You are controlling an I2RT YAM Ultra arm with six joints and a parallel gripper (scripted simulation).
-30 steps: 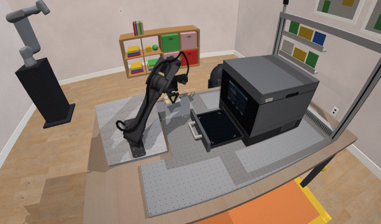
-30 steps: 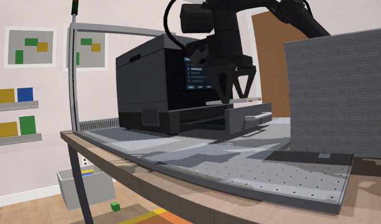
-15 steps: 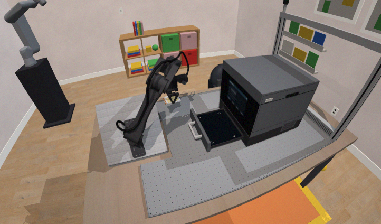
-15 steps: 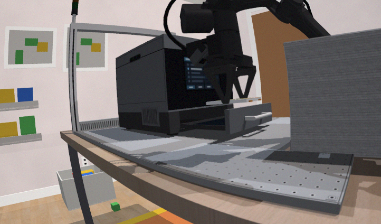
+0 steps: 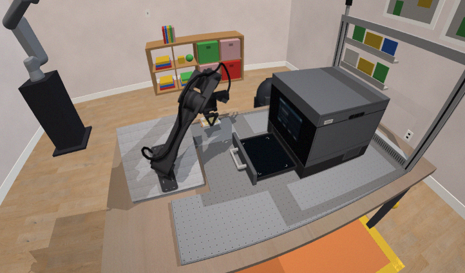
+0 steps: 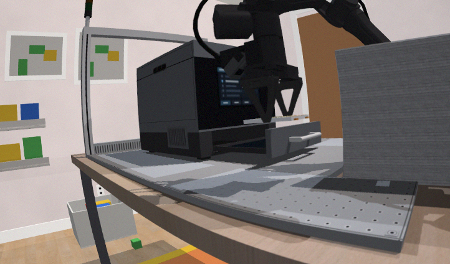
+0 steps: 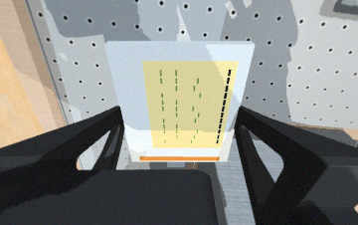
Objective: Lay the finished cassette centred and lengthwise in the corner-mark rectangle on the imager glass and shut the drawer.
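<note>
Right now my hand is 25 cm to the left of the drawer, 20 cm short of it and 8 cm above it. Also, from my hand: metal frame post (92 cm ahead, 16 cm above, 10 cm to the left); finished cassette (right at my hand).
</note>
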